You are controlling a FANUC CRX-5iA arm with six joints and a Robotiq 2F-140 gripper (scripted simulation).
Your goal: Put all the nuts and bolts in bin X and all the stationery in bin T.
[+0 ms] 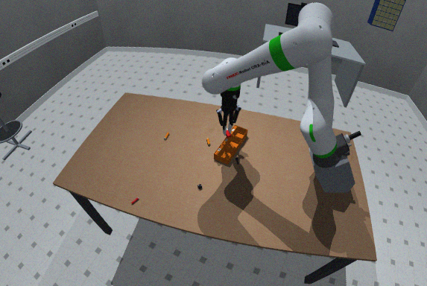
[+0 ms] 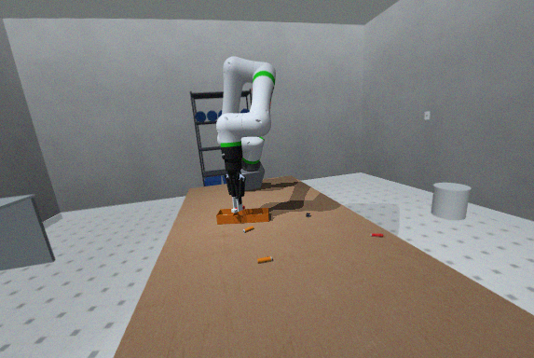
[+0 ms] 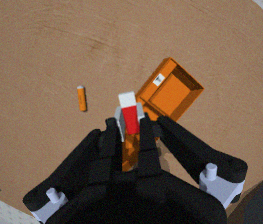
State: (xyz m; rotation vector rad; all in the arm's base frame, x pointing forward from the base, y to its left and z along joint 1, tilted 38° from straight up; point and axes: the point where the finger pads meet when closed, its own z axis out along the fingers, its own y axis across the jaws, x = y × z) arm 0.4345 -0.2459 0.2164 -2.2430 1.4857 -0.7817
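Right now my hand is 3 cm past the orange bin tray, 3 cm to the right of it and 8 cm above it. Round my hand: red stick: 43 cm ahead, 42 cm to the left, 10 cm below; white eraser: 1 cm to the right, 3 cm below.
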